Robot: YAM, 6 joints.
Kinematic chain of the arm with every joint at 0, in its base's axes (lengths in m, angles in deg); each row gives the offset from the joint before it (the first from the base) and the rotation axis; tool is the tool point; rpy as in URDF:
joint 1: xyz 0 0 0.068 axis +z
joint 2: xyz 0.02 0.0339 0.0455 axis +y
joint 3: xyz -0.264 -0.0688 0 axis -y
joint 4: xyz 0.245 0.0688 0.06 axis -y
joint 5: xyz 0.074 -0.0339 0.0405 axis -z
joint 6: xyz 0.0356 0 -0.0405 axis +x
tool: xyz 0 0 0 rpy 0 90 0
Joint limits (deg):
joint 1: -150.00..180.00
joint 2: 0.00..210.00
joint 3: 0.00..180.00
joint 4: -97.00..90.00
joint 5: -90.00..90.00
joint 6: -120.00..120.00
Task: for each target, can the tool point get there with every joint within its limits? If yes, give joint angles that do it. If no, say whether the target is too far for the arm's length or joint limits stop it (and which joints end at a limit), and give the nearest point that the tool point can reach.
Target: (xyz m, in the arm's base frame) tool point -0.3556 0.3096 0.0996
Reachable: yes | joints 142.81 151.50 125.36 -81.88 62.96 -22.09
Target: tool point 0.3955 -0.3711 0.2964
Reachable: yes | joints -39.88 137.31 134.51 -26.12 61.28 48.80
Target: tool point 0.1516 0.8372 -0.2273
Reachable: no: too far | nearest point 0.1067 0.5894 -0.1240 | short by 0.272 m
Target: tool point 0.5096 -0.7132 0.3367
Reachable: no: too far | nearest point 0.3637 -0.5090 0.2713 | short by 0.259 m
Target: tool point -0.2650 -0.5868 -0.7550
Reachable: no: too far | nearest point -0.1728 -0.3825 -0.3373 | short by 0.474 m
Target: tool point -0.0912 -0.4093 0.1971
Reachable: yes | joints -103.02 121.22 99.83 -62.06 -5.47 -73.10
